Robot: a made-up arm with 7 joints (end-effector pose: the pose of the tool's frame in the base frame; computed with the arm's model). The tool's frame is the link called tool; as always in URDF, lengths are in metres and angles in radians.
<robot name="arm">
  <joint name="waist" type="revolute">
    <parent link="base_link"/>
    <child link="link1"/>
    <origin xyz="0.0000 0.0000 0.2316" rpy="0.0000 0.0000 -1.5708"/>
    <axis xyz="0 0 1"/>
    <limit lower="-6.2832" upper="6.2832" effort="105" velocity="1.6"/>
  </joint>
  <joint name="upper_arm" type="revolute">
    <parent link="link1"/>
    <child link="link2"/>
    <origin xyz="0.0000 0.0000 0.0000" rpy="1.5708 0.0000 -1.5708"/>
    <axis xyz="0 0 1"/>
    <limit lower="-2.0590" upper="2.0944" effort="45" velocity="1.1"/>
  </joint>
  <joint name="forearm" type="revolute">
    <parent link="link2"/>
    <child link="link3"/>
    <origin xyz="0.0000 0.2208 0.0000" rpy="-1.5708 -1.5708 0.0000"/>
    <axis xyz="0 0 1"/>
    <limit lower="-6.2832" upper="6.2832" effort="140" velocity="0.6"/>
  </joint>
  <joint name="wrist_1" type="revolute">
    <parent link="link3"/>
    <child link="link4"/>
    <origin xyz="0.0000 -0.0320 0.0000" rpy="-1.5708 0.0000 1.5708"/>
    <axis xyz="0 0 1"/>
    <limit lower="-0.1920" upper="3.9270" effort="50" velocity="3.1"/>
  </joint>
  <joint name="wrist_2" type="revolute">
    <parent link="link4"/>
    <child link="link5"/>
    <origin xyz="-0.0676 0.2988 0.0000" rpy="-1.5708 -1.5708 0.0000"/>
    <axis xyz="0 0 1"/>
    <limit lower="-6.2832" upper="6.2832" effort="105" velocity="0.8"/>
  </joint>
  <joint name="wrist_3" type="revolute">
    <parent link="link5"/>
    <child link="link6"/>
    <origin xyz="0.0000 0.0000 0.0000" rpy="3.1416 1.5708 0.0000"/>
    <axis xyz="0 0 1"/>
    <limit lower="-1.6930" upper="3.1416" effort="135" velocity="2"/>
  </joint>
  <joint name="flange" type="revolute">
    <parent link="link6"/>
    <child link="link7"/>
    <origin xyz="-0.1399 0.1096 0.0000" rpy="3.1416 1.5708 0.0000"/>
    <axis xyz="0 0 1"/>
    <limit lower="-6.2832" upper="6.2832" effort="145" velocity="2.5"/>
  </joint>
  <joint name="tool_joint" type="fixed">
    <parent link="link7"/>
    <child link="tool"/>
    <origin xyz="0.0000 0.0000 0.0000" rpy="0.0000 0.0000 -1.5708"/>
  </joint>
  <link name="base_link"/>
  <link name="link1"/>
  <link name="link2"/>
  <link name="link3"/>
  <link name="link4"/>
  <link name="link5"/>
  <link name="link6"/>
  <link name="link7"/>
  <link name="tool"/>
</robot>
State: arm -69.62 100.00 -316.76 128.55 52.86 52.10 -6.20
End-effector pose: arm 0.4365 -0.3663 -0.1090 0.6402 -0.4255 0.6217 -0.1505
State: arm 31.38 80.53 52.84 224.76 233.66 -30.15 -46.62
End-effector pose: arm 0.4324 0.1679 0.5397 0.7113 0.0930 0.3823 0.5824
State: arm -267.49 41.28 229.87 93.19 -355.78 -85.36 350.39
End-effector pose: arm 0.1535 0.1888 0.6669 0.3730 -0.1511 0.2804 0.8714
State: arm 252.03 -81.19 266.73 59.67 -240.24 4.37 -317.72
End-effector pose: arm -0.3921 0.1567 0.1248 0.4221 0.6420 -0.3407 -0.5418
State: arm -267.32 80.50 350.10 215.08 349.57 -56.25 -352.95
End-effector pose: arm -0.1003 0.2539 0.5988 0.7091 0.1775 -0.0481 -0.6807
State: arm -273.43 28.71 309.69 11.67 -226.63 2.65 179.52
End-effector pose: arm 0.1337 -0.0952 0.0349 0.1681 0.7204 0.6702 -0.0599
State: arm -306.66 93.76 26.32 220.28 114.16 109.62 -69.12
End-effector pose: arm 0.2503 0.3431 0.5431 0.8097 0.1404 -0.4890 -0.2925
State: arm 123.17 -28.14 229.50 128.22 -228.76 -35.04 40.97
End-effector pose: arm 0.3993 -0.2974 0.4382 0.6088 0.3216 0.7184 -0.0990
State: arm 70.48 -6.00 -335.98 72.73 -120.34 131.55 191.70
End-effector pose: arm 0.1142 0.3345 0.5557 0.5460 -0.1110 0.4705 -0.6842
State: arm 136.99 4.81 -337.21 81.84 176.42 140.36 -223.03
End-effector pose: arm -0.3334 0.1254 0.6276 0.8110 -0.0527 0.3196 -0.4872
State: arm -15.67 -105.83 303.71 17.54 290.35 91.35 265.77
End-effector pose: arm 0.0939 -0.2513 0.2598 0.2112 0.8429 0.4937 0.0341
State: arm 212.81 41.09 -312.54 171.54 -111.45 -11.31 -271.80
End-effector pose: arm -0.2475 -0.3262 0.7365 0.7855 0.1571 -0.3427 0.4908
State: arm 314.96 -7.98 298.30 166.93 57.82 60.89 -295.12
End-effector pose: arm -0.0421 -0.0515 0.9176 0.1762 -0.2015 0.4617 -0.8457
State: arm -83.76 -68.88 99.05 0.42 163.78 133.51 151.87
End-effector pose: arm 0.2613 0.0060 0.1248 0.1806 0.2382 0.6800 0.6695
